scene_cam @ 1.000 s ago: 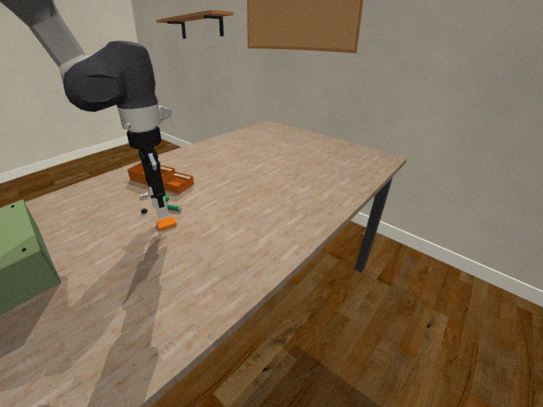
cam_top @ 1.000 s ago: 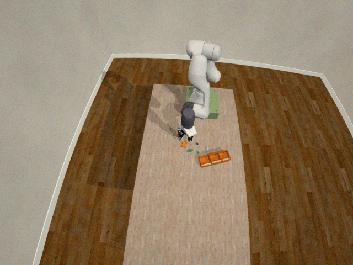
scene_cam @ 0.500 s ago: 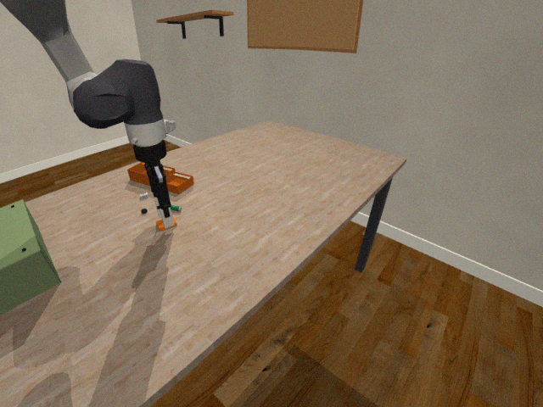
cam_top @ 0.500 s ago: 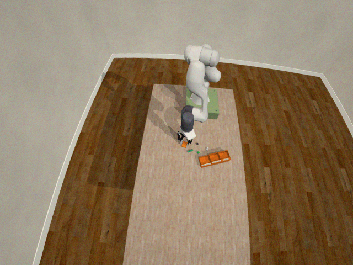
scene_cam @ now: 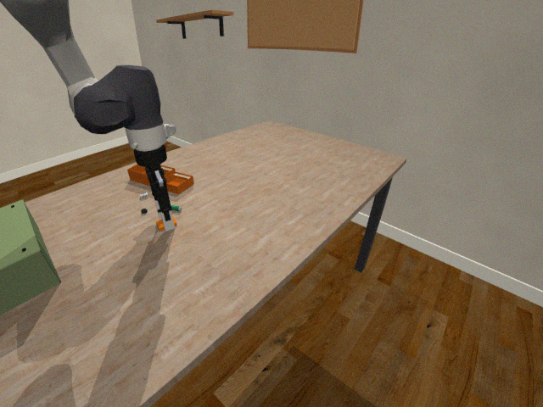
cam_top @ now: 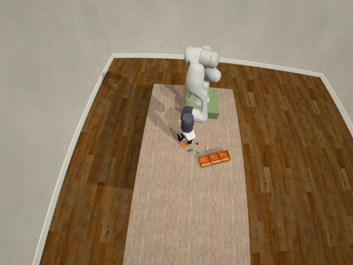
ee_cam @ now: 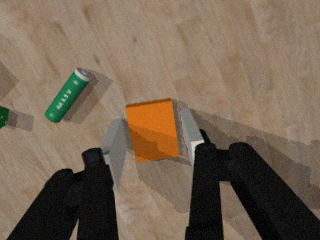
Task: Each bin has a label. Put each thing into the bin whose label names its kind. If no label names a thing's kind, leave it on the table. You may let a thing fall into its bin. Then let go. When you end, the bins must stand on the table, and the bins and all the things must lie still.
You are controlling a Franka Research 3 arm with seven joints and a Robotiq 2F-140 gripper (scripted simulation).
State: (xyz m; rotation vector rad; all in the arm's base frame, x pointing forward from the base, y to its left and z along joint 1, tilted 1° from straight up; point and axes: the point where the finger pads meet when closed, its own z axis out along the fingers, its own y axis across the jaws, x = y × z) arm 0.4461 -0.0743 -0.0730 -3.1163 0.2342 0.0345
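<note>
My hand is 30 mm above the orange block. Round my hand: small green cube (50 mm ahead, 130 mm to the left, 30 mm below); small black piece (30 mm behind, 110 mm to the left, 30 mm below); green battery (50 mm ahead, 60 mm to the left, 30 mm below).
</note>
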